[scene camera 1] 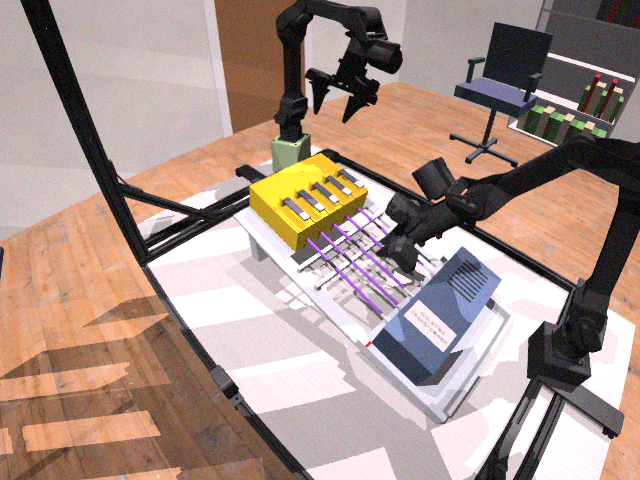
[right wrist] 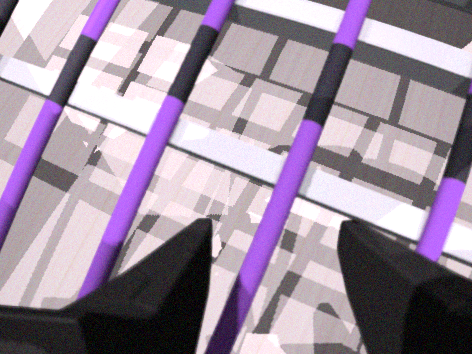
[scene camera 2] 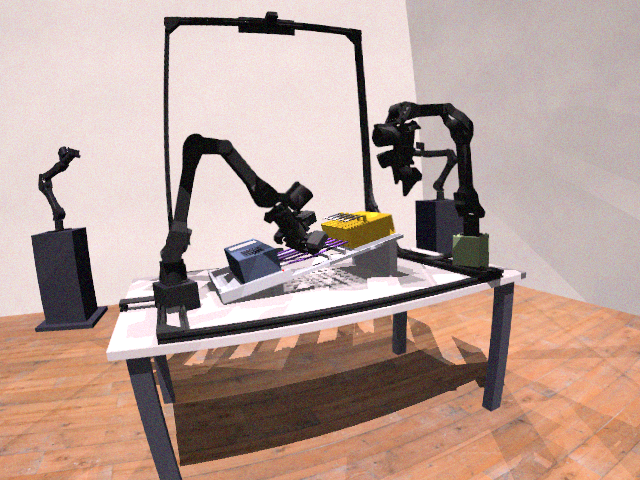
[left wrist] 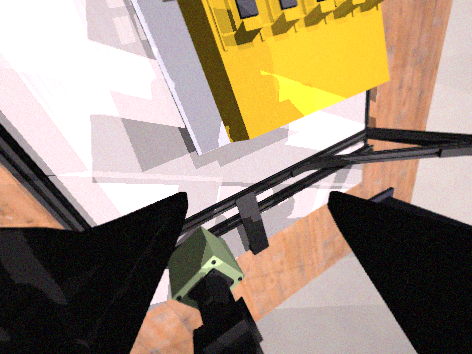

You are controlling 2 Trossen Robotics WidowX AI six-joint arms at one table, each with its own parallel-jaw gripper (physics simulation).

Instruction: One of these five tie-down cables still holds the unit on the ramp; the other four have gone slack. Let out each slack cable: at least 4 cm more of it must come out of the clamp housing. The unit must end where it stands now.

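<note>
The yellow clamp housing (scene camera 1: pixel 289 180) (scene camera 2: pixel 379 227) (left wrist: pixel 310 65) stands at the raised end of the pale ramp (scene camera 1: pixel 341 319) (left wrist: pixel 175 85), with grey levers on top. The blue unit (scene camera 1: pixel 439 310) (scene camera 2: pixel 253 260) rests at the lower end. Purple cables (scene camera 1: pixel 343 276) with black bands run between them; which are slack I cannot tell. My right gripper (scene camera 2: pixel 321 246) (right wrist: pixel 275 233) is partly open low over the cables, gripping nothing; one cable (right wrist: pixel 295 172) runs through the gap between its fingertips in the right wrist view. My left gripper (scene camera 1: pixel 330 116) (scene camera 2: pixel 401 187) (left wrist: pixel 257 198) is open and empty, high beyond the housing.
White crossbars (right wrist: pixel 235 156) span the ramp under the cables. Neighbouring cables (right wrist: pixel 142 160) (right wrist: pixel 442 215) run close outside both right fingers. A red mark (scene camera 1: pixel 368 344) is on the ramp edge by the unit's corner. A black frame surrounds the table; a green block (scene camera 1: pixel 291 151) carries my left arm.
</note>
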